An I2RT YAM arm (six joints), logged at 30 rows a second.
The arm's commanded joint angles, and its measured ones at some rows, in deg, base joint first. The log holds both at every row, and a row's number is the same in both.
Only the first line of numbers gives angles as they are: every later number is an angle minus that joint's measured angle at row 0.
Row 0, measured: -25.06 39.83 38.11 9.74 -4.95 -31.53
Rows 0 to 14, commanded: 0.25 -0.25 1.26 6.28 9.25 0.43; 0.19 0.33 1.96 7.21 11.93 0.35; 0.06 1.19 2.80 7.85 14.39 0.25; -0.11 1.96 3.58 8.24 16.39 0.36; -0.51 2.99 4.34 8.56 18.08 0.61; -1.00 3.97 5.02 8.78 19.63 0.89; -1.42 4.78 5.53 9.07 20.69 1.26; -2.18 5.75 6.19 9.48 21.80 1.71; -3.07 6.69 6.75 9.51 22.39 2.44; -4.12 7.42 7.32 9.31 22.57 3.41; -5.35 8.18 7.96 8.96 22.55 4.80; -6.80 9.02 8.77 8.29 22.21 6.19; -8.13 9.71 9.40 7.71 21.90 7.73; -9.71 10.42 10.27 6.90 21.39 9.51; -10.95 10.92 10.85 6.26 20.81 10.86
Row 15, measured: -8.44 10.17 7.63 5.46 19.39 5.09
